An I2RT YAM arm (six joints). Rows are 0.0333 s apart.
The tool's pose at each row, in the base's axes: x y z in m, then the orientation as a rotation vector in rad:
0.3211 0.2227 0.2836 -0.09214 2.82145 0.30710
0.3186 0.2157 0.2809 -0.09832 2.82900 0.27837
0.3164 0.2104 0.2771 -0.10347 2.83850 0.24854
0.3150 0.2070 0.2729 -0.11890 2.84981 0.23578
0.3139 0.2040 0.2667 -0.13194 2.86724 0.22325
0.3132 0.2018 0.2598 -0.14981 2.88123 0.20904
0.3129 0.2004 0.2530 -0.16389 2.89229 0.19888
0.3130 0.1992 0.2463 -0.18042 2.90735 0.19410
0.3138 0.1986 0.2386 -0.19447 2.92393 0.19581
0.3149 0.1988 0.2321 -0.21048 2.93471 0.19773
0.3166 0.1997 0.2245 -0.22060 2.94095 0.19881
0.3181 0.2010 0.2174 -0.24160 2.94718 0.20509
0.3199 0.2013 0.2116 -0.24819 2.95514 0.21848
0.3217 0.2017 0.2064 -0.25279 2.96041 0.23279
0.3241 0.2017 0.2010 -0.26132 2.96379 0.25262
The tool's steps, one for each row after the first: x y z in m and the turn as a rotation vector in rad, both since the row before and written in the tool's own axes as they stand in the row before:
0.0034 -0.0071 0.0003 0.01940 0.00612 -0.00660
0.0034 -0.0057 0.0019 0.02026 0.00817 -0.00575
0.0027 -0.0039 0.0030 0.00748 0.01203 -0.01067
0.0030 -0.0038 0.0051 0.00760 0.01800 -0.00830
0.0027 -0.0031 0.0060 0.00818 0.01510 -0.01198
0.0021 -0.0022 0.0062 0.00569 0.01207 -0.00926
0.0016 -0.0020 0.0063 0.00177 0.01650 -0.00996
0.0010 -0.0016 0.0075 -0.00246 0.01794 -0.00752
0.0003 -0.0007 0.0065 -0.00264 0.01246 -0.00935
-0.0002 -0.0003 0.0078 -0.00156 0.00734 -0.00594
-0.0003 0.0002 0.0074 -0.00579 0.00873 -0.01276
-0.0007 -0.0007 0.0060 -0.00963 0.00885 -0.00253
-0.0009 -0.0006 0.0054 -0.01001 0.00602 -0.00149
-0.0014 -0.0012 0.0056 -0.01385 0.00487 -0.00396

